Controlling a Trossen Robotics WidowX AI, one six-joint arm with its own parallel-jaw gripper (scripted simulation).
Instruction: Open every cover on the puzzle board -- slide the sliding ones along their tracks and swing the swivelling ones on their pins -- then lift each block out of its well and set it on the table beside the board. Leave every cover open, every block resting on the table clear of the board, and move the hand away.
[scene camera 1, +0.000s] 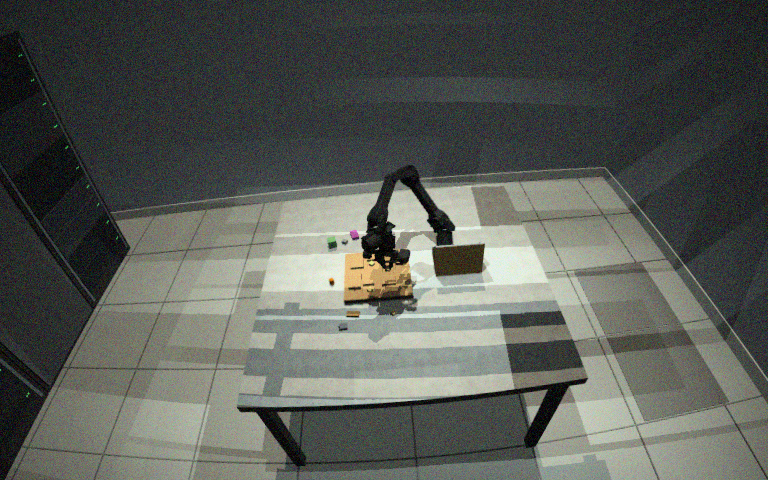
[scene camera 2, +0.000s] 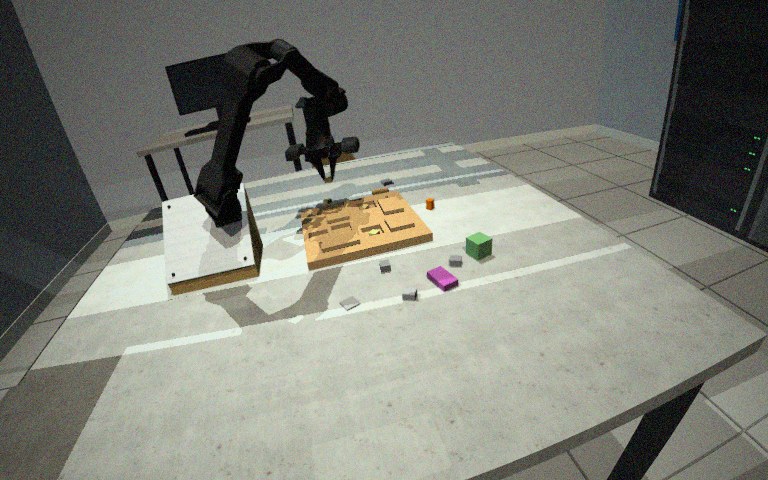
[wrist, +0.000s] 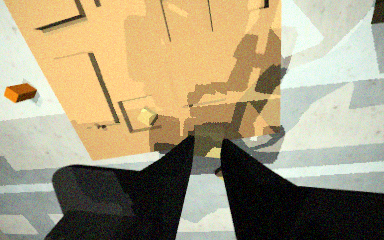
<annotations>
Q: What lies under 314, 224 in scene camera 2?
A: A tan puzzle board.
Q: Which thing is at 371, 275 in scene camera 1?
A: A tan puzzle board.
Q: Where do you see my gripper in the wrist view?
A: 207, 142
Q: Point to my gripper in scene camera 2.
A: At 328, 179
</annotations>
